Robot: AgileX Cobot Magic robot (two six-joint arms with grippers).
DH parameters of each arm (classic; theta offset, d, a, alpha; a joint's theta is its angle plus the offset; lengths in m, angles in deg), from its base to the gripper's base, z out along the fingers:
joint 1: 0 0.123 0 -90
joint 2: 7.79 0 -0.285 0
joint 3: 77.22 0 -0.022 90
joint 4: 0 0.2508 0 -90
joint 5: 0 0 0.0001 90
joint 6: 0 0.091 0 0
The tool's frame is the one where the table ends.
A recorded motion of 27 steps. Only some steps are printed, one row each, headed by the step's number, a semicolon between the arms.
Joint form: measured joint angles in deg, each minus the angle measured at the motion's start. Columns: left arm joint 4, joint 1, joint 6, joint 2, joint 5, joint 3; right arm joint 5, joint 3, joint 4, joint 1, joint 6, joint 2.
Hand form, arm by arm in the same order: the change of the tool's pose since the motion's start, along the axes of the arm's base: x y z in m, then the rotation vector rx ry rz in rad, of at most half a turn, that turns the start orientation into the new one. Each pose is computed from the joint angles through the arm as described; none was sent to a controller.
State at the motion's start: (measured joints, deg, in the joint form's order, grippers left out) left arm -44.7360 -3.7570 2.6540 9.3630 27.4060 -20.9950; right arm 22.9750 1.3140 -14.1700 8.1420 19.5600 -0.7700
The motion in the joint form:
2: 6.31 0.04 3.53 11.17 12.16 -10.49; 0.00 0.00 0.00 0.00 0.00 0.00
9: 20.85 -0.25 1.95 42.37 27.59 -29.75; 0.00 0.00 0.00 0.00 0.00 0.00
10: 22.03 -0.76 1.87 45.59 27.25 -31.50; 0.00 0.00 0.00 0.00 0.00 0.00
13: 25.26 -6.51 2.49 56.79 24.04 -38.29; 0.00 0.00 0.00 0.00 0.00 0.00
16: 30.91 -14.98 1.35 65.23 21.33 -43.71; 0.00 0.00 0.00 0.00 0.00 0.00
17: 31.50 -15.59 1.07 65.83 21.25 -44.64; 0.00 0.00 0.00 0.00 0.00 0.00
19: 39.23 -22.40 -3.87 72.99 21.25 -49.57; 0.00 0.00 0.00 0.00 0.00 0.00
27: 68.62 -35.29 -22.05 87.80 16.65 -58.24; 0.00 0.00 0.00 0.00 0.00 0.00
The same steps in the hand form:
2: 0.0161 -0.0076 0.0294 0.2106 0.1346 -0.1139; 0.0000 0.0000 0.0000 0.0000 0.0000 0.0000
9: 0.1128 -0.0088 0.0493 0.4726 0.5727 -0.2249; 0.0000 0.0000 0.0000 0.0000 0.0000 0.0000
10: 0.1262 -0.0097 0.0489 0.4925 0.5932 -0.2279; 0.0000 0.0000 0.0000 0.0000 0.0000 0.0000
13: 0.1735 -0.0312 0.0473 0.5810 0.5940 -0.2963; 0.0000 0.0000 0.0000 0.0000 0.0000 0.0000
16: 0.2030 -0.0690 0.0402 0.7051 0.5636 -0.3858; 0.0000 0.0000 0.0000 0.0000 0.0000 0.0000
17: 0.2054 -0.0721 0.0423 0.7134 0.5544 -0.3882; 0.0000 0.0000 0.0000 0.0000 0.0000 0.0000
19: 0.2243 -0.1073 0.0311 0.8230 0.5669 -0.4271; 0.0000 0.0000 0.0000 0.0000 0.0000 0.0000
27: 0.2607 -0.1828 -0.0018 1.1258 0.4347 -0.3321; 0.0000 0.0000 0.0000 0.0000 0.0000 0.0000

